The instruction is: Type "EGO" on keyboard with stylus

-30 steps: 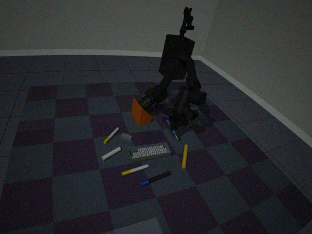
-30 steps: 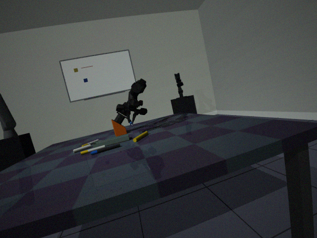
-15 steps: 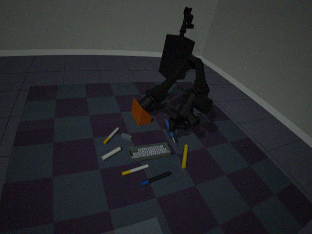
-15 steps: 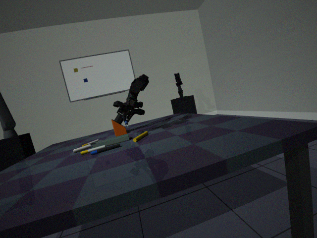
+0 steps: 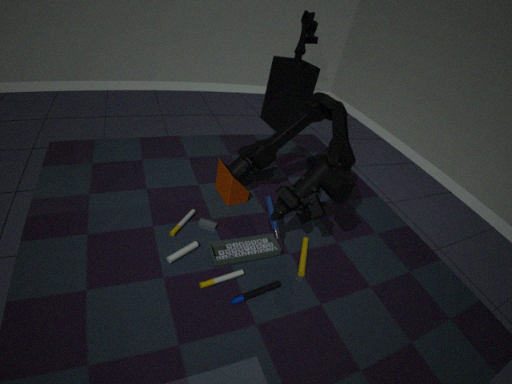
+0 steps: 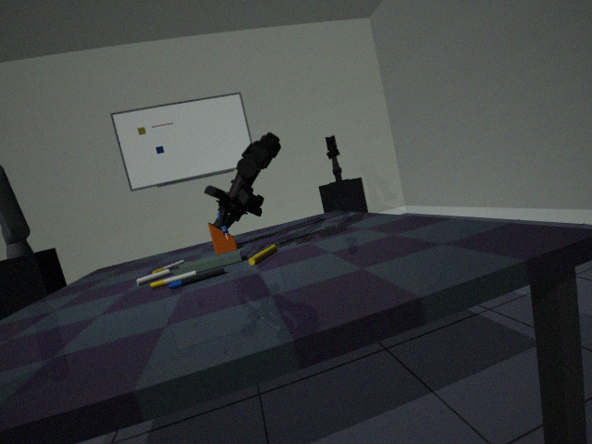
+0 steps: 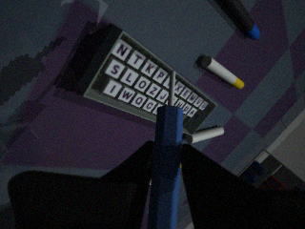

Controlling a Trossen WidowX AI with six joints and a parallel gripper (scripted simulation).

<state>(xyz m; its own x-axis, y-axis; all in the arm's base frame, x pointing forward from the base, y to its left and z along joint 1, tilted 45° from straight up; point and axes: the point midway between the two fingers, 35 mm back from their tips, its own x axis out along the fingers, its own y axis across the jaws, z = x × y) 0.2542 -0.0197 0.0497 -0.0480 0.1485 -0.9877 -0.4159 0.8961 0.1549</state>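
My gripper tip is now 20 mm short of the E key, 100 mm to the left of it and 100 mm above it. Round my gripper tip: yellow marker (80 mm ahead, 90 mm to the left, 100 mm below); then stylus (10 mm ahead, 10 mm below); then grey eraser (130 mm behind, 130 mm to the right, 100 mm below).
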